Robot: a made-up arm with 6 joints.
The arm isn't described. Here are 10 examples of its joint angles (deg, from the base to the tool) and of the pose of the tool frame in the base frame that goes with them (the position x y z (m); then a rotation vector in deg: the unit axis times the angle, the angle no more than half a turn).
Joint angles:
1: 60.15 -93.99 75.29 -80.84 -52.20 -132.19
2: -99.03 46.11 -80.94 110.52 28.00 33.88
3: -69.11 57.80 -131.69 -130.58 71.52 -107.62
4: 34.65 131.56 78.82 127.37 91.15 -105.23
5: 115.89 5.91 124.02 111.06 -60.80 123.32
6: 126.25 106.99 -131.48 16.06 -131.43 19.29
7: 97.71 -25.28 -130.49 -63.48 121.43 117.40
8: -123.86 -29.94 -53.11 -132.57 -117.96 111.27
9: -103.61 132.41 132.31 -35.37 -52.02 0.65
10: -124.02 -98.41 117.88 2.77 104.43 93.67
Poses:
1: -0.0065 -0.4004 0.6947 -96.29 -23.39 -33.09
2: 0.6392 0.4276 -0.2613 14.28 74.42 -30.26
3: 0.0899 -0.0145 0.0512 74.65 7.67 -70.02
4: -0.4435 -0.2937 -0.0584 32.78 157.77 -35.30
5: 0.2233 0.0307 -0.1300 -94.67 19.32 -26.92
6: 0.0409 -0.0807 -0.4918 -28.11 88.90 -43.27
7: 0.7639 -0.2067 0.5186 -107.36 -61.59 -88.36
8: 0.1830 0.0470 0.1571 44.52 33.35 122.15
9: -0.5083 -0.1455 0.5993 97.02 -11.99 127.00
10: 0.1259 0.8014 -0.7404 -58.12 39.68 -19.07
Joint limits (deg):
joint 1: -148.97..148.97
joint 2: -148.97..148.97
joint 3: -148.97..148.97
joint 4: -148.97..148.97
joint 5: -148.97..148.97
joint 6: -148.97..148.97
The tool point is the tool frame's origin. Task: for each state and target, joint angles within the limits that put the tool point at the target. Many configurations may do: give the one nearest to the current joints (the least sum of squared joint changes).
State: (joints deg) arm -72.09 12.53 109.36 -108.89 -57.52 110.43
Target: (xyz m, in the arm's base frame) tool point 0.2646 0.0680 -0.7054
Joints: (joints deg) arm -74.16 -19.23 115.09 -83.21 -62.30 84.67
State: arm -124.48 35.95 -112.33 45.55 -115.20 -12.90
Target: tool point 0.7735 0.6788 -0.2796
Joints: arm -133.60 0.45 -83.22 14.19 -106.06 17.87
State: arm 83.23 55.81 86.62 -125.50 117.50 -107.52
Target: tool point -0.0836 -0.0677 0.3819
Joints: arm 124.86 64.71 99.02 -123.16 72.46 -76.40
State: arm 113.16 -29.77 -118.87 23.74 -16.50 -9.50
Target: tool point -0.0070 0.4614 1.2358
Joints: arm 124.74 -62.54 -115.36 22.82 -23.01 12.49
